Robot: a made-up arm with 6 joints. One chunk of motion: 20 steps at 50 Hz.
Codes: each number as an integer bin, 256 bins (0 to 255) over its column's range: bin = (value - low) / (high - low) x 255, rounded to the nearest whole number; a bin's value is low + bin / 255 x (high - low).
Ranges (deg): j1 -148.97..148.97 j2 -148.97..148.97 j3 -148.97..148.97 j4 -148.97..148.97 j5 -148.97..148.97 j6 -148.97..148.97
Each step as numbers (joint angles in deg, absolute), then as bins.
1 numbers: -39.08 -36.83 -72.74 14.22 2.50 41.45
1 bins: 94 96 65 140 130 163
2 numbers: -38.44 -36.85 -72.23 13.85 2.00 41.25
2 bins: 95 96 66 139 129 163
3 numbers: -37.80 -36.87 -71.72 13.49 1.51 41.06
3 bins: 95 96 66 139 129 163
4 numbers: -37.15 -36.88 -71.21 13.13 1.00 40.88
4 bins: 96 96 67 139 128 162
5 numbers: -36.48 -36.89 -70.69 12.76 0.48 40.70
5 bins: 96 96 67 138 128 162
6 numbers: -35.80 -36.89 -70.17 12.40 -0.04 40.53
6 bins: 97 96 67 138 127 162
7 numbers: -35.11 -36.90 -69.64 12.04 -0.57 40.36
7 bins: 97 96 68 138 127 162
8 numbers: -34.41 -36.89 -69.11 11.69 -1.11 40.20
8 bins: 98 96 68 138 127 162
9 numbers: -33.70 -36.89 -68.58 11.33 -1.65 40.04
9 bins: 99 96 69 137 126 162
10 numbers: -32.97 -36.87 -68.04 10.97 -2.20 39.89
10 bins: 99 96 69 137 126 162
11 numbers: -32.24 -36.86 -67.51 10.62 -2.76 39.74
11 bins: 100 96 70 137 125 162
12 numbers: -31.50 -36.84 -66.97 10.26 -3.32 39.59
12 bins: 101 96 70 136 125 161
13 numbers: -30.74 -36.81 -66.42 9.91 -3.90 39.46
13 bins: 101 96 71 136 124 161
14 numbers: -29.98 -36.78 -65.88 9.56 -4.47 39.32
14 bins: 102 96 71 136 124 161
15 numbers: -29.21 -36.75 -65.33 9.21 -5.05 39.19
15 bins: 102 96 72 135 123 161
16 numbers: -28.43 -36.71 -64.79 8.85 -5.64 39.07
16 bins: 103 96 72 135 123 161
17 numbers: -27.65 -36.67 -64.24 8.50 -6.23 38.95
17 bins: 104 96 73 135 122 161
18 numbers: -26.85 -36.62 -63.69 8.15 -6.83 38.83
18 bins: 105 96 73 134 122 161
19 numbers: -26.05 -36.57 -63.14 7.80 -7.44 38.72
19 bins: 105 96 73 134 121 161
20 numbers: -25.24 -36.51 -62.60 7.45 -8.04 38.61
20 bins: 106 96 74 134 121 161
